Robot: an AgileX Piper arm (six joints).
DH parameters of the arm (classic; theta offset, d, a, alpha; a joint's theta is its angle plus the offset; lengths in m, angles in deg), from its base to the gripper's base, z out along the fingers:
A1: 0 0.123 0 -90
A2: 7.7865 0 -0.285 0
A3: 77.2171 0 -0.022 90
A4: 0 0.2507 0 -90
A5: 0 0 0 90
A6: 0 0.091 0 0
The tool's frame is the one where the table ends.
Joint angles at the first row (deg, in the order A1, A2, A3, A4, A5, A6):
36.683 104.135 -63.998 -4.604 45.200 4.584
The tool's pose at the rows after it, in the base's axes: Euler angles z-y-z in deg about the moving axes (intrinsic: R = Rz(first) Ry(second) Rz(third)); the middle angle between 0 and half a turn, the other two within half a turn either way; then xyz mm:
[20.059 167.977 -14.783 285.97 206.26 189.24]
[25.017 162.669 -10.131 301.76 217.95 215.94]
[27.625 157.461 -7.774 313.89 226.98 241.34]
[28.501 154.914 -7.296 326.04 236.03 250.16]
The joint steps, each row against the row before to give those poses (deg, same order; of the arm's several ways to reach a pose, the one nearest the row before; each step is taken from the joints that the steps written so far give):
0.000 0.223 -4.750 0.000 2.744 -0.001
0.000 0.199 -6.349 0.001 0.690 -0.518
0.001 0.083 -5.491 -0.001 0.117 -0.423
0.000 1.952 -4.530 0.001 0.001 -0.479

